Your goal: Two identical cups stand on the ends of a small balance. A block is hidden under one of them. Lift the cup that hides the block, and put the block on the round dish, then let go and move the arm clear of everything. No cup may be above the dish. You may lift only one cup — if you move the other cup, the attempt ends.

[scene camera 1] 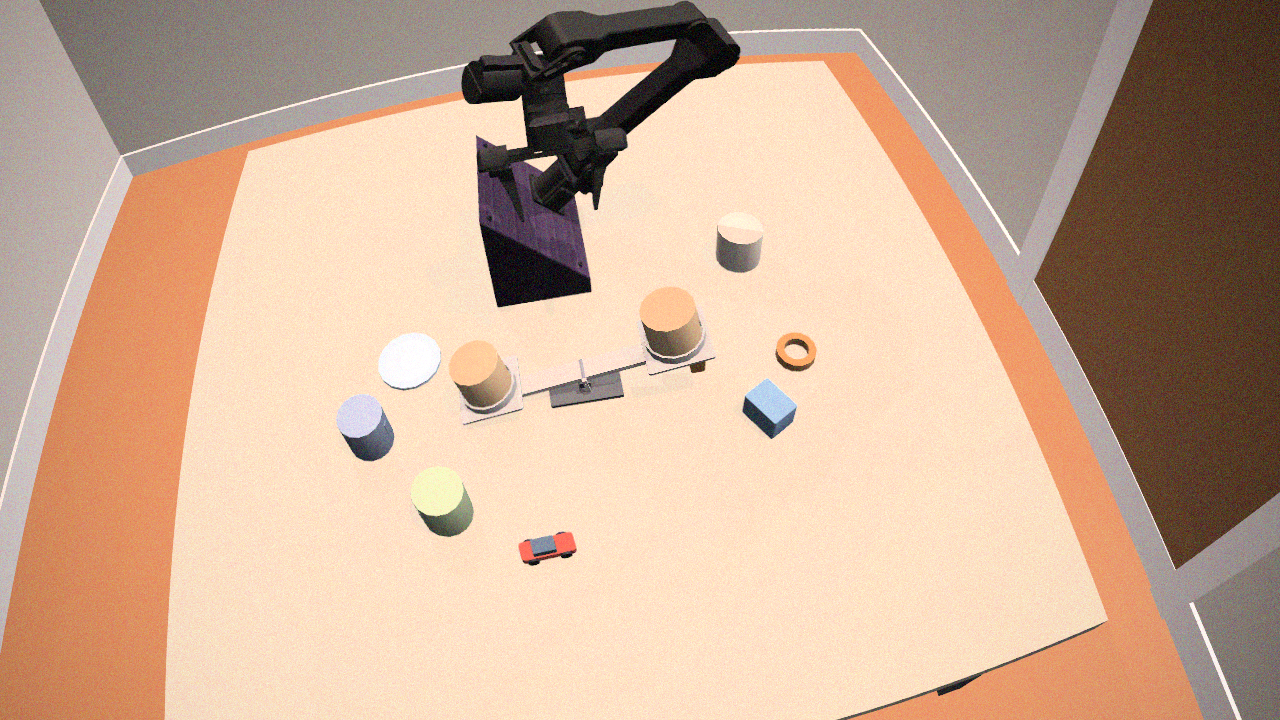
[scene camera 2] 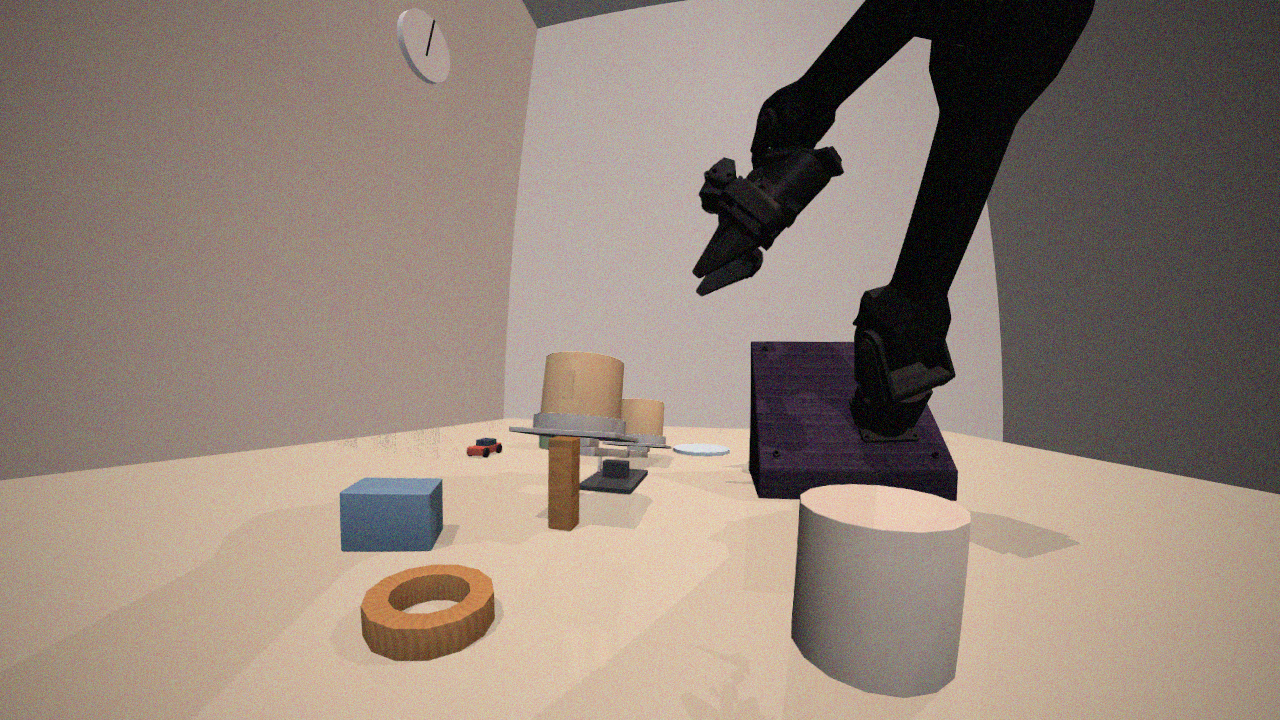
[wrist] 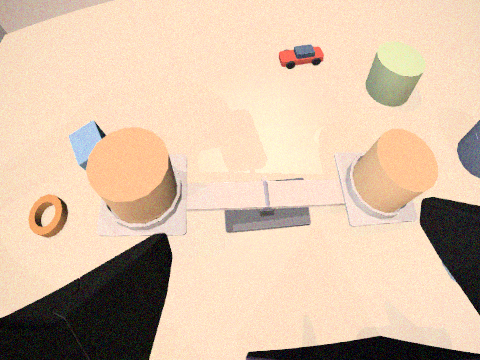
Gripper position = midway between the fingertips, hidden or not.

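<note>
My gripper [scene camera 2: 697, 285] is open, and it holds nothing; I see it in scene camera 1 [scene camera 1: 559, 215] too, and in the wrist view [wrist: 298, 229]. There is a tan cup [scene camera 2: 590, 384], and there is a tan cup [scene camera 1: 476, 368]. I also find a lavender cylinder [scene camera 1: 361, 420], though scene camera 2 does not show the cylinder, hidden as it is by the tan cup.
</note>
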